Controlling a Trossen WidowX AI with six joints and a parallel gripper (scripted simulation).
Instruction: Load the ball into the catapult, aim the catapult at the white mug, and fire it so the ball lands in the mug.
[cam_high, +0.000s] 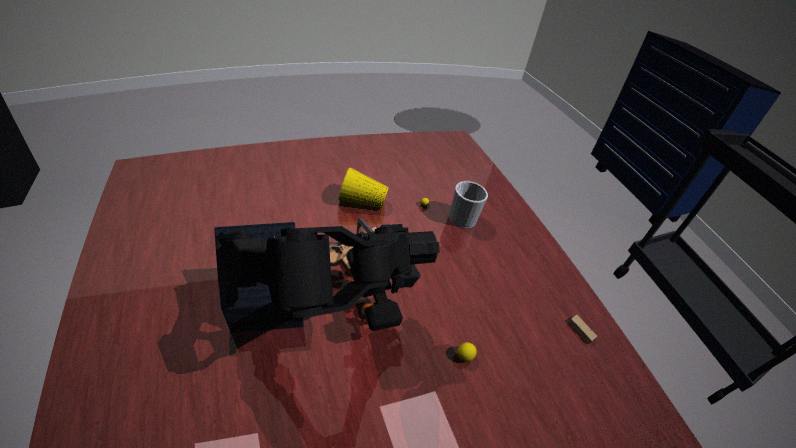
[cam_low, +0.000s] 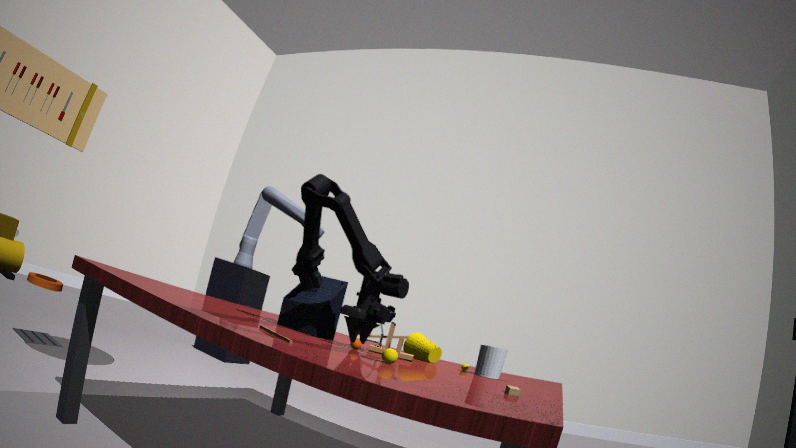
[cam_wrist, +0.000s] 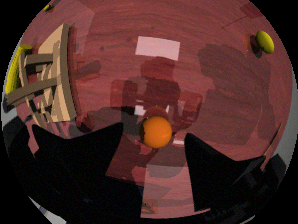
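Right now the orange ball is right at my gripper tip. The rest, counted from my gripper tip: white mug (36 cm ahead, 22 cm to the left, 1 cm above); wooden catapult (2 cm ahead, 16 cm to the left, 3 cm above); small yellow ball (28 cm ahead, 30 cm to the left, 1 cm below).
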